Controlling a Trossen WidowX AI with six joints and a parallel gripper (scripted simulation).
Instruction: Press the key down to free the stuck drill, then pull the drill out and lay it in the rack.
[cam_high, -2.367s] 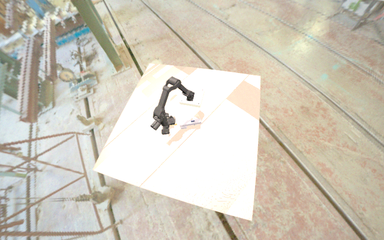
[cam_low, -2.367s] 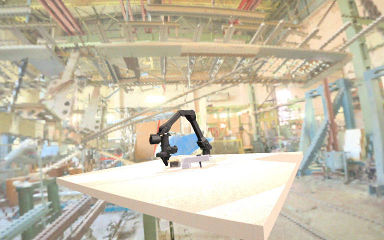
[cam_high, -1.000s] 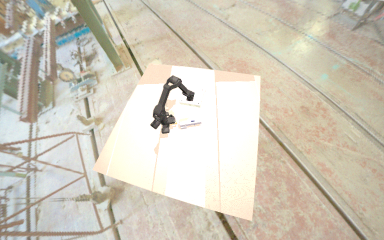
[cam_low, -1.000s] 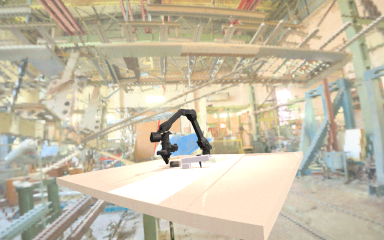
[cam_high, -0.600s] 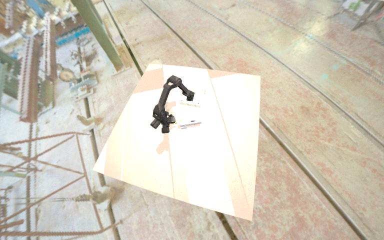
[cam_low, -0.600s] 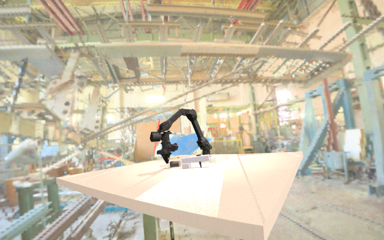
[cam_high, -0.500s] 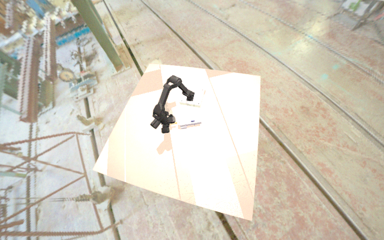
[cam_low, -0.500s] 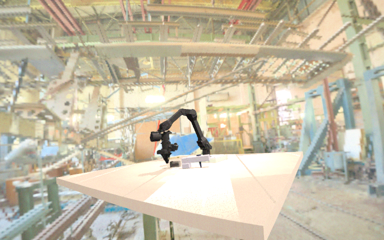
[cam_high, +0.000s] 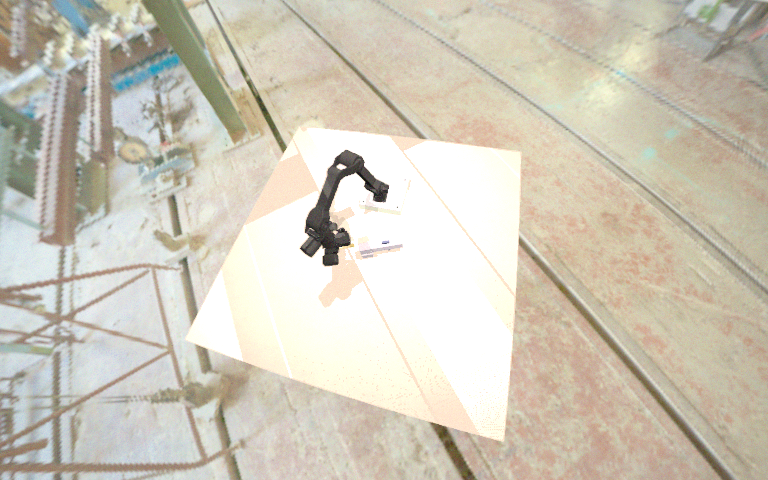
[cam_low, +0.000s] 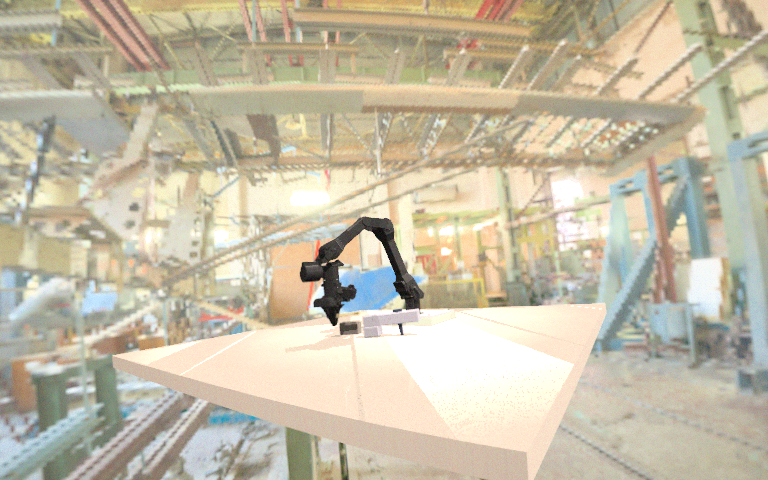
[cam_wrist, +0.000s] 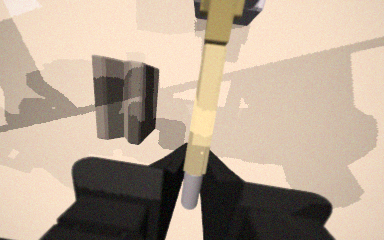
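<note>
The rack lies 70 mm behind my gripper tip, 10 mm to the left of it and 20 mm below it. The rest, counted from my gripper tip: housing 50 mm behind, 190 mm to the left, 10 mm above.
</note>
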